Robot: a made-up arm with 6 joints.
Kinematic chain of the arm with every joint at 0, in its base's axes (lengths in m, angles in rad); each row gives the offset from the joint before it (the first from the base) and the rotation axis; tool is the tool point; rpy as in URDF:
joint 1: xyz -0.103 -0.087 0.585 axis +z
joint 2: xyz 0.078 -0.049 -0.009 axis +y
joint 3: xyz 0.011 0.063 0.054 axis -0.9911 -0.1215 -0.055
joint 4: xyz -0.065 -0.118 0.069 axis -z
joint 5: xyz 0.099 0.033 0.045 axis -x
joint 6: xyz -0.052 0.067 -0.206 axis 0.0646 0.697 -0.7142
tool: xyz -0.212 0.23 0.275 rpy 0 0 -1.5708
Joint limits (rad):
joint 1: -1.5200..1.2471
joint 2: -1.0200..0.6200
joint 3: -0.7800..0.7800
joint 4: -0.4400..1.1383
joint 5: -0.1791..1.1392
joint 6: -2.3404..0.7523
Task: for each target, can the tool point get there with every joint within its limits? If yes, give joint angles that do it. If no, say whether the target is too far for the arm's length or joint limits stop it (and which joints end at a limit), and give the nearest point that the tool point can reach.
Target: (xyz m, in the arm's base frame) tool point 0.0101 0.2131 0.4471
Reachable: yes | joints -0.7314 -0.8660 0.6614 -0.1563 0.0153 0.1270
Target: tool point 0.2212 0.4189 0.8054
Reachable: no: joint limits stop it (at a limit: joint 4, joint 5, joint 6) | nearest point 0.1694 0.3381 0.7633 | short by 0.105 m
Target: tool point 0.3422 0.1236 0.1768
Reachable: no: joint limits stop it (at a limit: joint 1, joint 2, joint 3, joint 6) | nearest point 0.3077 0.0961 0.2208 | short by 0.062 m
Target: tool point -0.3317 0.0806 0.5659
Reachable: yes | joints 0.0032 -0.8833 -0.5699 0.3676 0.2963 -0.3112
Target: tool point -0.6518 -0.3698 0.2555
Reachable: no: joint limits stop it (at a limit: joint 2, joint 3, joint 5, joint 6) | nearest point -0.5919 -0.3390 0.2947 | short by 0.078 m
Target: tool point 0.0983 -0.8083 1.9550
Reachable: no: too far | nearest point -0.0039 -0.4421 1.1582 | short by 0.883 m
